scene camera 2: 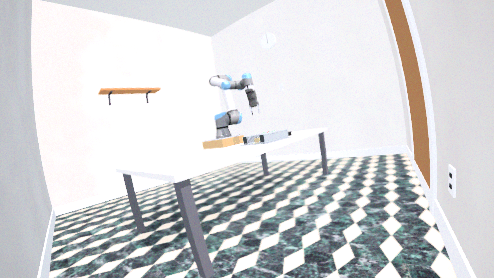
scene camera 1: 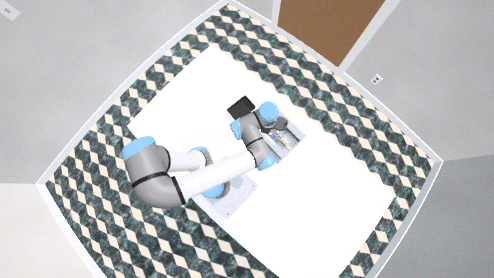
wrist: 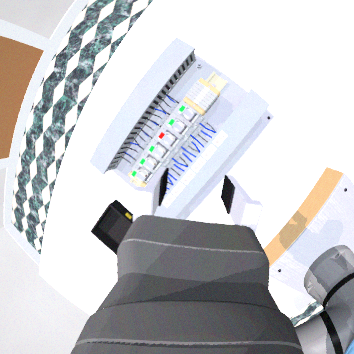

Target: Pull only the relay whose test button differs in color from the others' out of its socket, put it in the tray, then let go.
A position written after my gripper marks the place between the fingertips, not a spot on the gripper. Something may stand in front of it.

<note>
In view: my gripper [wrist: 194, 182] and a grey panel [wrist: 231, 93].
</note>
